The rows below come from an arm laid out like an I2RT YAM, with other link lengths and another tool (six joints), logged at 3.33 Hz.
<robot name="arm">
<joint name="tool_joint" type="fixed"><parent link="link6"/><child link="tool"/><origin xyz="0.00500 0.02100 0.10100" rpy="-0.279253 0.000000 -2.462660"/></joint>
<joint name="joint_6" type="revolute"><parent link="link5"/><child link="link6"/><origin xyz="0.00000 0.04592 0.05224" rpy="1.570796 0.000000 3.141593"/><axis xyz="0 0 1"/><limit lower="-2.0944" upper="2.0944"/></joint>
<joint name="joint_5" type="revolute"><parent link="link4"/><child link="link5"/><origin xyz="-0.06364 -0.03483 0.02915" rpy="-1.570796 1.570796 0.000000"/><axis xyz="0 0 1"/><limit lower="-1.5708" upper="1.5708"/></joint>
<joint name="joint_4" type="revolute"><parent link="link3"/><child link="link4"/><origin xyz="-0.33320 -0.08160 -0.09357" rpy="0.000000 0.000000 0.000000"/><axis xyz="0 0 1"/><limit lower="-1.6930" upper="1.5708"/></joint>
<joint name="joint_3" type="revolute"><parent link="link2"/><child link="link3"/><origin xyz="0.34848 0.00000 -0.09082" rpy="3.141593 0.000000 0.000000"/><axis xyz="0 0 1"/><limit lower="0.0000" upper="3.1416"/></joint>
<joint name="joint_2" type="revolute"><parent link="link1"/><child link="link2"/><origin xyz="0.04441 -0.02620 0.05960" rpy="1.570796 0.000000 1.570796"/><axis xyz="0 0 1"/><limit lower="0.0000" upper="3.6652"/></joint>
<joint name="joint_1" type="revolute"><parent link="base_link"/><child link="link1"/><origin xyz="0.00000 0.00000 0.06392" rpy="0.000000 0.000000 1.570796"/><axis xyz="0 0 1"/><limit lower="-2.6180" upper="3.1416"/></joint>
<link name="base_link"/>
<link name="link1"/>
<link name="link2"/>
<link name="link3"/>
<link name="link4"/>
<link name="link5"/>
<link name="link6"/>
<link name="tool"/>
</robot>
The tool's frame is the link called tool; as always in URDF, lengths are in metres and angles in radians.
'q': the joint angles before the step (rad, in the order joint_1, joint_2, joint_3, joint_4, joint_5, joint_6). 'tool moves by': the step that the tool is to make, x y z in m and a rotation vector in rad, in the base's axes. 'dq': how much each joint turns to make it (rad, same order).
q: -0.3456 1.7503 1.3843 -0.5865 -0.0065 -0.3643
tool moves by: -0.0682 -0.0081 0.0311 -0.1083 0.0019 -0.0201
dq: -0.0418 -0.2027 -0.1435 -0.0200 0.0689 -0.0780
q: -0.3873 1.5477 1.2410 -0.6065 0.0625 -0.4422
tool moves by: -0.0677 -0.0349 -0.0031 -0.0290 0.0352 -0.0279
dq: -0.1490 -0.1275 -0.1227 -0.0182 -0.0402 -0.1217
